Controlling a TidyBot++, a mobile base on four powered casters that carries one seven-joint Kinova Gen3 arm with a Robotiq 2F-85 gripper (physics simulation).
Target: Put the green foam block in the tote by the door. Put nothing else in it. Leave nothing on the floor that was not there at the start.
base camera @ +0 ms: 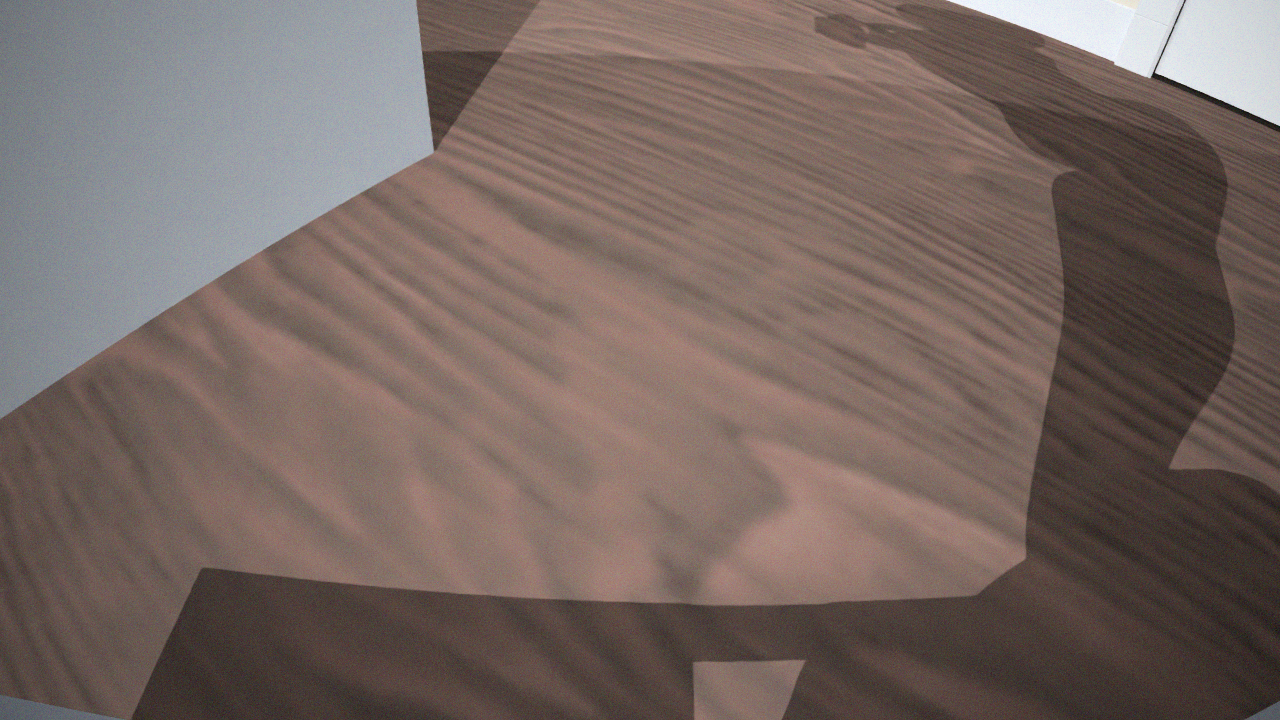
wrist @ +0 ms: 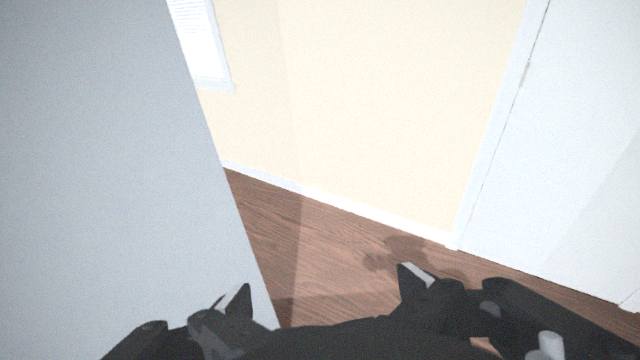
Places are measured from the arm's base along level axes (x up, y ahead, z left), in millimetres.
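Pixels of known places: gripper, fingertip midpoint: [wrist: 325,290].
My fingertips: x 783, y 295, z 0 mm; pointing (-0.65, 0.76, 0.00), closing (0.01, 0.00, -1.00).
Behind a point stands the place of what it marks.
My gripper [wrist: 325,290] {x 783, y 295, z 0 mm} is open, its two dark fingers wide apart at the bottom of the wrist view with no object between them. The green foam block and the tote do not show in either view. A white door [wrist: 575,165] {x 302, y 949, z -1061 mm} [base camera: 1239,58] {x -315, y 1055, z -920 mm} stands at the right in the wrist view and at the top right corner in the base camera view.
A large grey-blue panel or wall [base camera: 196,161] {x -297, y 528, z 322 mm} [wrist: 110,175] {x 721, y 554, z 303 mm} fills the left side of both views, with its edge close to the gripper's left finger in the wrist view. A cream wall [wrist: 380,100] {x 441, y 1471, z -395 mm} with a white baseboard [wrist: 370,209] {x -313, y 1469, z -379 mm} stands beyond the wooden floor [base camera: 626,358] {x -397, y 441, z 4 mm}. The robot's shadow lies on the floor.
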